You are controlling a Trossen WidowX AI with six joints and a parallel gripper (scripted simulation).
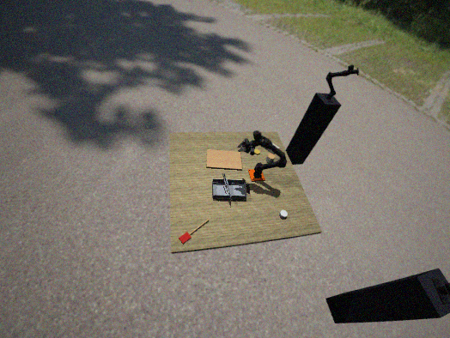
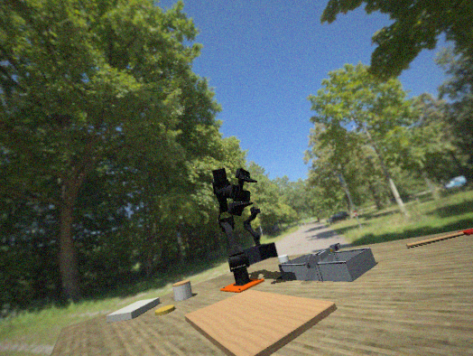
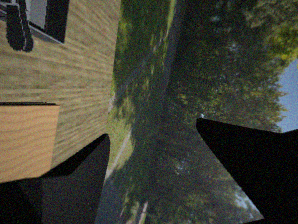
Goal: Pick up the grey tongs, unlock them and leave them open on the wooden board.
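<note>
Right now the roasting tin is 6 cm ahead of my gripper tip, 19 cm to the left of it and 32 cm below it. Also, from my gripper tip: wooden board 4 cm ahead, 18 cm to the right, 34 cm below; then yellow disc 35 cm behind, 26 cm to the right, 34 cm below; then yellow lock piece 9 cm ahead, 24 cm to the left, 28 cm below.
</note>
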